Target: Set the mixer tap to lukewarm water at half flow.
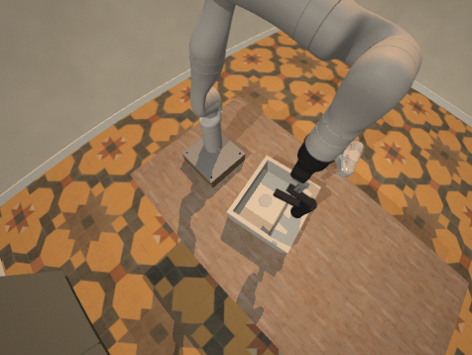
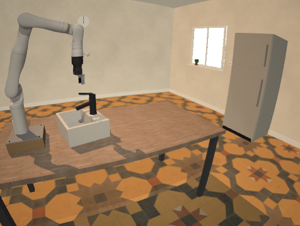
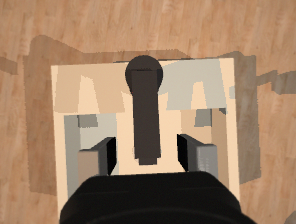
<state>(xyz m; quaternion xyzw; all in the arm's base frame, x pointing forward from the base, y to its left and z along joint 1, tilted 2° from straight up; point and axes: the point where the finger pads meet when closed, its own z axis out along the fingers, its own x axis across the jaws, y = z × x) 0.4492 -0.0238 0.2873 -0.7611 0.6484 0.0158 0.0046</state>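
The black lever is 90 mm below my hand and 30 mm ahead of it. From my hand the other things lie so: sink basin: 330 mm below, 40 mm behind, 10 mm to the right; then black mixer tap: 140 mm below, 50 mm ahead, 10 mm to the left.
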